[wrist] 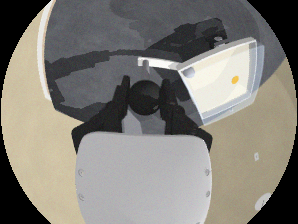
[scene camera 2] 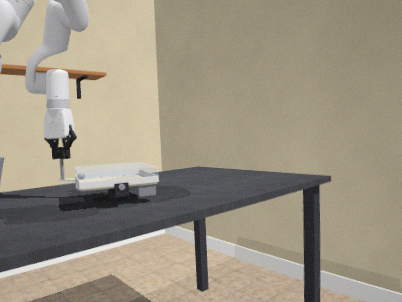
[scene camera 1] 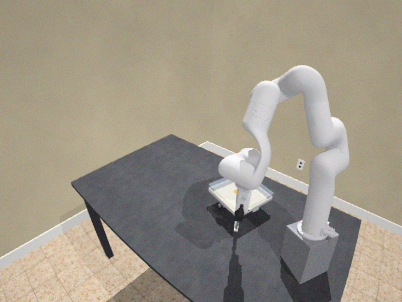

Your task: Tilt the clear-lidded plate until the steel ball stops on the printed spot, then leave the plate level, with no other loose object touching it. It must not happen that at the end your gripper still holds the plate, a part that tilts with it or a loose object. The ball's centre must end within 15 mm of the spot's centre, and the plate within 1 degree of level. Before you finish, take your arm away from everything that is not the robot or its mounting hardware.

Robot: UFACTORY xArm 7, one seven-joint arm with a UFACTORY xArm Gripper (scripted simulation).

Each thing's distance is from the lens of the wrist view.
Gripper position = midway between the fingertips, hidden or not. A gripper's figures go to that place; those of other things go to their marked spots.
gripper (wrist: pixel 145 85): 0.12 m
clear-lidded plate (wrist: pixel 222 81): 0.20 m
